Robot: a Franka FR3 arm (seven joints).
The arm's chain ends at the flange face. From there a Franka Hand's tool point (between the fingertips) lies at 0.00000 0.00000 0.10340 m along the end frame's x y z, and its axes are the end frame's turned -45 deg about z.
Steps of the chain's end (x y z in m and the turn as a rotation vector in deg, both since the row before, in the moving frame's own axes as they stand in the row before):
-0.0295, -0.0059, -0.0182, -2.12, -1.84, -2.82
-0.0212, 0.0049, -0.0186, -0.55, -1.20, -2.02
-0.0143, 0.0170, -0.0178, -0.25, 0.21, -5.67
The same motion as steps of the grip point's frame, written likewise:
-0.0217, -0.0246, -0.0183, -0.20, -2.80, -2.82
-0.0207, -0.0123, -0.0186, 0.46, -1.24, -2.02
-0.0222, 0.0025, -0.0178, -0.33, -0.03, -5.67

